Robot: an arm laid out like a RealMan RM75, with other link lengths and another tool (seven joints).
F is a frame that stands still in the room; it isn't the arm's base.
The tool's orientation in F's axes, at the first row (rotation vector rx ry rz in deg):
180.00 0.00 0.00
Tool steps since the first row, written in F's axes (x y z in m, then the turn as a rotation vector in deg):
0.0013 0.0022 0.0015 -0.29 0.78 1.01
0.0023 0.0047 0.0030 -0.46 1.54 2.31
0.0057 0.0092 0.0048 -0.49 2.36 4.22
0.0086 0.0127 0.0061 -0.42 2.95 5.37
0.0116 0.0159 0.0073 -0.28 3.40 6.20
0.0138 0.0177 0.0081 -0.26 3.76 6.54
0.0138 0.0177 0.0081 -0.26 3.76 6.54
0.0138 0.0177 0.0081 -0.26 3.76 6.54
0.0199 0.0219 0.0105 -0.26 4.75 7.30
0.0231 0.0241 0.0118 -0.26 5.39 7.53
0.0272 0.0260 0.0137 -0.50 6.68 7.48
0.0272 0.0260 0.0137 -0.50 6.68 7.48
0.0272 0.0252 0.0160 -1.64 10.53 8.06
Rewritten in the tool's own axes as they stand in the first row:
0.0013 -0.0022 -0.0015 -0.29 -0.78 -1.01
0.0023 -0.0047 -0.0030 -0.46 -1.54 -2.31
0.0057 -0.0092 -0.0048 -0.49 -2.36 -4.22
0.0086 -0.0127 -0.0061 -0.42 -2.95 -5.37
0.0116 -0.0159 -0.0073 -0.28 -3.40 -6.20
0.0138 -0.0177 -0.0081 -0.26 -3.76 -6.54
0.0138 -0.0177 -0.0081 -0.26 -3.76 -6.54
0.0138 -0.0177 -0.0081 -0.26 -3.76 -6.54
0.0199 -0.0219 -0.0105 -0.26 -4.75 -7.30
0.0231 -0.0241 -0.0118 -0.26 -5.39 -7.53
0.0272 -0.0260 -0.0137 -0.50 -6.68 -7.48
0.0272 -0.0260 -0.0137 -0.50 -6.68 -7.48
0.0272 -0.0252 -0.0160 -1.64 -10.53 -8.06

